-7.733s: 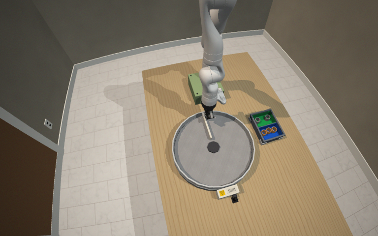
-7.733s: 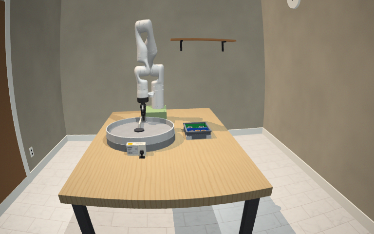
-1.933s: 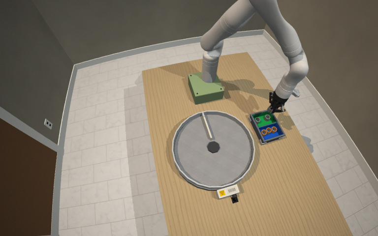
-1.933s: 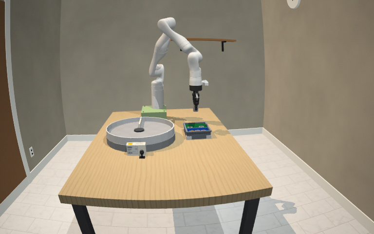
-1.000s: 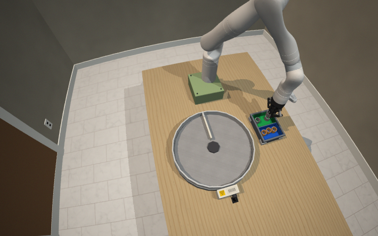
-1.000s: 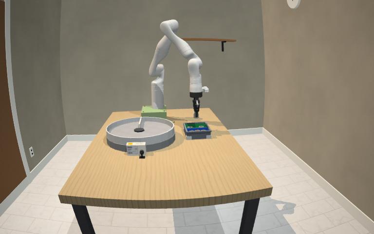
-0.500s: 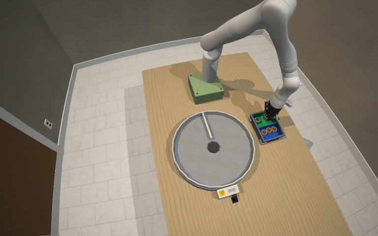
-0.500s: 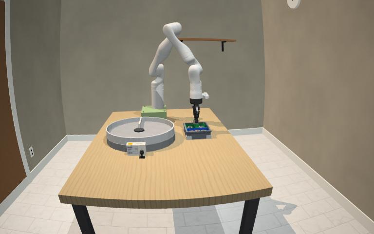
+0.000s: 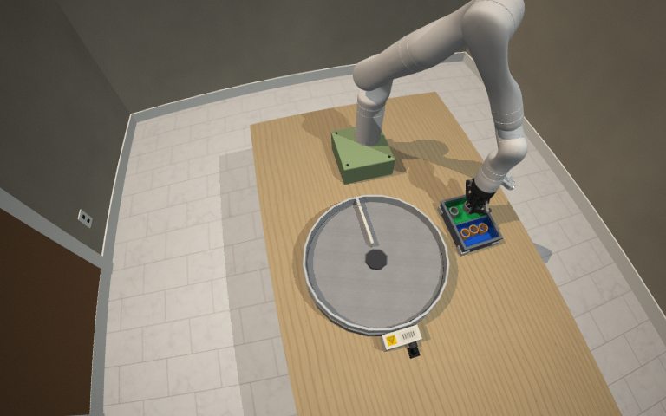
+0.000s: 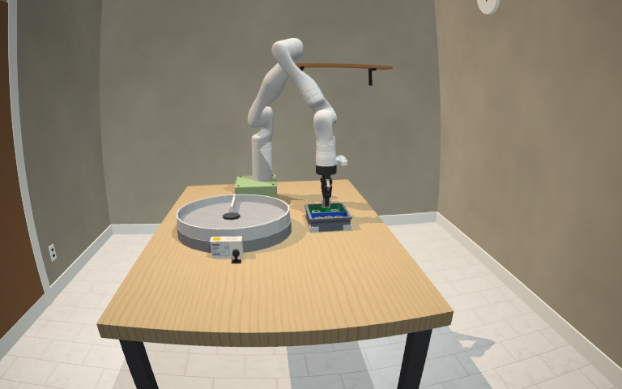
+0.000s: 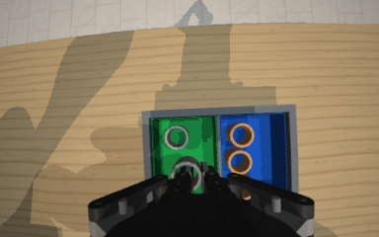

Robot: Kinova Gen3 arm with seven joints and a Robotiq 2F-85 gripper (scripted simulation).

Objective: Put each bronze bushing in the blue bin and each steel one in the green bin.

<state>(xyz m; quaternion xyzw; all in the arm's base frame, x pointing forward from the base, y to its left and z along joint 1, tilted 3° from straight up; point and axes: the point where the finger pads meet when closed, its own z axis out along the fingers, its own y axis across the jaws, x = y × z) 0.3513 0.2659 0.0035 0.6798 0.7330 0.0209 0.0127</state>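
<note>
My hand is 3 cm short of the blue bin and 5 cm above it. Also, from my hand: turntable (10 cm ahead, 34 cm to the right, 2 cm below).
</note>
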